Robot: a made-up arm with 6 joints. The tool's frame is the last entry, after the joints.
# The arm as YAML. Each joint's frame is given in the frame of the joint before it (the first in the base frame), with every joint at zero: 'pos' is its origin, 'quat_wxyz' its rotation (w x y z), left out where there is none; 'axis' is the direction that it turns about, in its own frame. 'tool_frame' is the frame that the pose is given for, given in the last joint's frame.
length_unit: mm
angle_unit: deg
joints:
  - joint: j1
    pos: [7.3, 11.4, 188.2]
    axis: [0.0, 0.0, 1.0]
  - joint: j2
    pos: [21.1, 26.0, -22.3]
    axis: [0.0, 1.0, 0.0]
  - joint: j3
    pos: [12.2, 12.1, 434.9]
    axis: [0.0, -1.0, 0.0]
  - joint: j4
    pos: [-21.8, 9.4, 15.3]
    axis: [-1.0, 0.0, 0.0]
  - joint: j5
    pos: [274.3, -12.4, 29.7]
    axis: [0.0, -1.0, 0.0]
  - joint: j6
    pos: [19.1, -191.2, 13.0]
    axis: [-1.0, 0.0, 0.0]
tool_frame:
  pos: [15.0, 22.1, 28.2]
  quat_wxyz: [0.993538, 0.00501, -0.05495, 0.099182]
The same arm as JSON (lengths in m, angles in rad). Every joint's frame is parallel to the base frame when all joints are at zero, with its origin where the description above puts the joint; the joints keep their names.
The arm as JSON. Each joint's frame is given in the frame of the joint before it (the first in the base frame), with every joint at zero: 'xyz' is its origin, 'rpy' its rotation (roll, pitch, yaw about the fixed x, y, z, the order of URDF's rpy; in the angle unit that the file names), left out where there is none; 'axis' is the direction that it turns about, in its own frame. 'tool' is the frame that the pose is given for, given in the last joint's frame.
{"units": {"length": "m", "angle": "rad"}, "joints": [
  {"name": "j1", "type": "revolute", "origin": {"xyz": [0.0073, 0.0114, 0.1882]}, "axis": [0.0, 0.0, 1.0]},
  {"name": "j2", "type": "revolute", "origin": {"xyz": [0.0211, 0.026, -0.0223]}, "axis": [0.0, 1.0, 0.0]},
  {"name": "j3", "type": "revolute", "origin": {"xyz": [0.0122, 0.0121, 0.4349]}, "axis": [0.0, -1.0, 0.0]},
  {"name": "j4", "type": "revolute", "origin": {"xyz": [-0.0218, 0.0094, 0.0153]}, "axis": [-1.0, 0.0, 0.0]},
  {"name": "j5", "type": "revolute", "origin": {"xyz": [0.2743, -0.0124, 0.0297]}, "axis": [0.0, -1.0, 0.0]},
  {"name": "j6", "type": "revolute", "origin": {"xyz": [0.0191, -0.1912, 0.013]}, "axis": [-1.0, 0.0, 0.0]}
], "tool": {"origin": {"xyz": [0.015, 0.0221, 0.0282], "rpy": [-0.001, -0.1104, 0.199]}}}

